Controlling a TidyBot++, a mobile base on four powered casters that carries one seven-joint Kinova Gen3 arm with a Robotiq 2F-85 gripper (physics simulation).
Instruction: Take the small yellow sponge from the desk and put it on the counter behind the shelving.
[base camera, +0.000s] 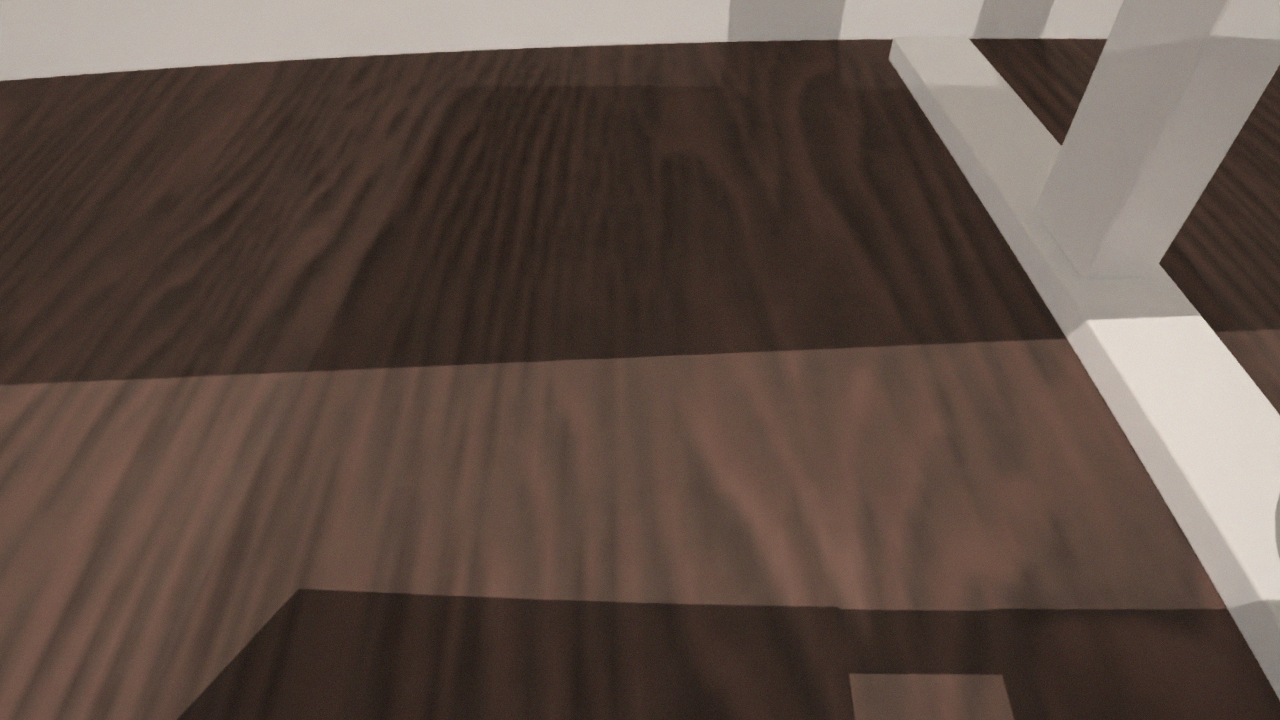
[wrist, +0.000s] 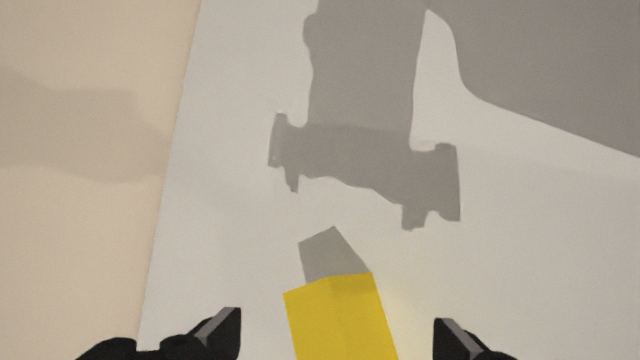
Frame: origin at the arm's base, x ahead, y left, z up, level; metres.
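Seen in the pictures: gripper, between the fingertips: (wrist: 335, 335).
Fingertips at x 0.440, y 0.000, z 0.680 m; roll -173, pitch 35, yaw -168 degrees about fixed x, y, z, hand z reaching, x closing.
Note:
A point is followed by its place in that frame.
The yellow sponge (wrist: 342, 317) @[x 0.480, y 0.017, z 0.611 m] rests on the white desk top (wrist: 225, 225) @[x 0.701, y -0.003, z 0.554 m] at the bottom middle of the wrist view. Its far end and two of its faces show, with a small grey shadow beyond that end; its near part is cut off by the frame. My gripper (wrist: 335, 335) @[x 0.440, y 0.000, z 0.680 m] is open and empty. One fingertip shows on each side of the sponge, apart from it, with white surface visible between. How high the fingertips stand over the desk is hard to tell. The sponge, the gripper and the counter do not show in the base camera view.
The desk's left edge runs up the wrist view, with a beige surface (wrist: 75, 225) @[x 0.909, y 0.049, z 0.653 m] beyond it. Shadows of the arm and gripper fall on the desk. In the base camera view, a white floor rail (base camera: 1154, 385) with an upright post (base camera: 1136, 152) @[x 0.485, y -0.266, z -0.281 m] stands right on the dark wooden floor (base camera: 537, 447) @[x 0.349, y 0.083, z -0.397 m].

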